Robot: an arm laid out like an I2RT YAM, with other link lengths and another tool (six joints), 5 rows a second.
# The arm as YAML. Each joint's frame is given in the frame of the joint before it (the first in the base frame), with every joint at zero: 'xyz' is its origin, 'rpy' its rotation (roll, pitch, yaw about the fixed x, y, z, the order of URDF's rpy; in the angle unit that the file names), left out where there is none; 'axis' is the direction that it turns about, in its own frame. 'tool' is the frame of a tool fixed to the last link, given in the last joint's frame.
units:
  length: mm
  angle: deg
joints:
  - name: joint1
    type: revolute
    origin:
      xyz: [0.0, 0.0, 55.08]
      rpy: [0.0, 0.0, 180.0]
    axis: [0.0, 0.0, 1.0]
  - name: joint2
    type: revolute
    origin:
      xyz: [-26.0, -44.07, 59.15]
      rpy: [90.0, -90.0, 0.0]
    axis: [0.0, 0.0, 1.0]
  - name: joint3
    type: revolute
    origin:
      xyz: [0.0, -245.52, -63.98]
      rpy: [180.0, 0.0, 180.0]
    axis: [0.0, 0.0, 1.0]
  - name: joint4
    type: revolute
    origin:
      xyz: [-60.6, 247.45, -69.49]
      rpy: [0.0, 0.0, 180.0]
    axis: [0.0, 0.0, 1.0]
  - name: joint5
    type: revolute
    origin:
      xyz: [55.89, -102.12, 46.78]
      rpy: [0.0, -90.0, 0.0]
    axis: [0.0, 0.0, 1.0]
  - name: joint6
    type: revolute
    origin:
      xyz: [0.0, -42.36, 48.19]
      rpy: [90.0, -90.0, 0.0]
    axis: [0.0, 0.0, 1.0]
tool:
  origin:
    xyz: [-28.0, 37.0, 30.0]
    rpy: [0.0, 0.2, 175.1]
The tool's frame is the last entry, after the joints.
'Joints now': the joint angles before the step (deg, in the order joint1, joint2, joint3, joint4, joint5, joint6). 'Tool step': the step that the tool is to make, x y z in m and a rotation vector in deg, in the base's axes. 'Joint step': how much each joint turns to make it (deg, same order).
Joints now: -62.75, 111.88, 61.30, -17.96, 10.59, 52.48
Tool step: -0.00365, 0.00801, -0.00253, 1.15, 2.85, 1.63
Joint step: 0.04, -0.96, -1.04, -1.81, 1.32, -2.24
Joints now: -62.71, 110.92, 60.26, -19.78, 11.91, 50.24
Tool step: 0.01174, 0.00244, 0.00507, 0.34, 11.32, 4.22
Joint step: 2.50, 1.34, 5.12, -8.16, 8.82, -4.75
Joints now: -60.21, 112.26, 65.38, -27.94, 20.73, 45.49
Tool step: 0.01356, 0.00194, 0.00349, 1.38, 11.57, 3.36
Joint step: 2.82, 3.12, 7.18, -10.09, 8.85, -2.73
